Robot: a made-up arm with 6 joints.
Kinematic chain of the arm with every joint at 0, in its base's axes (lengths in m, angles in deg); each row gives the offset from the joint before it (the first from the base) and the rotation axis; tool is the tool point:
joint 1: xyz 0 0 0.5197 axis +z
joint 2: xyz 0.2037 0 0 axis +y
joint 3: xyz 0 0 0.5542 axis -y
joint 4: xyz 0 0 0.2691 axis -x
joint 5: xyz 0.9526 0 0 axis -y
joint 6: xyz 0.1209 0 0 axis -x
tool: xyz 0 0 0
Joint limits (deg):
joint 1: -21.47..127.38
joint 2: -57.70..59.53
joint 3: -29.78..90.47
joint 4: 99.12..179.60
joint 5: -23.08..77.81
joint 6: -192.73..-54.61
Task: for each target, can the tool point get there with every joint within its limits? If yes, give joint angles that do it. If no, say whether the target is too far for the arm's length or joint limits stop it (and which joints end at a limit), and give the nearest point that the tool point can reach.
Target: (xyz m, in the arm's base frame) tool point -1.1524 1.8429 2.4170
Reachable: no: too far | nearest point -0.7438 1.1895 1.6747 | short by 1.070 m
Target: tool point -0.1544 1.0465 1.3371
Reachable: yes | joints 98.33 -22.22 -20.26 139.75 0.83 -138.87
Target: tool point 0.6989 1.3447 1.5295
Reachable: yes | joints 62.66 45.48 65.40 128.89 -2.00 -141.96
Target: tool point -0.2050 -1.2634 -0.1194
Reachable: no: joint limits stop it (at a limit: joint 2, joint 3, joint 4, joint 5) | nearest point -0.2139 -1.3183 1.1080 | short by 1.229 m
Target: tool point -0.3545 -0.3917 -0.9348
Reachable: no: joint limits stop it (at a limit: joint 1, joint 2, joint 3) | nearest point -0.5644 0.6657 -0.2157 | short by 1.296 m
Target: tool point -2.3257 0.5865 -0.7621
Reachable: no: too far | nearest point -0.8804 0.9885 -0.0333 | short by 1.668 m
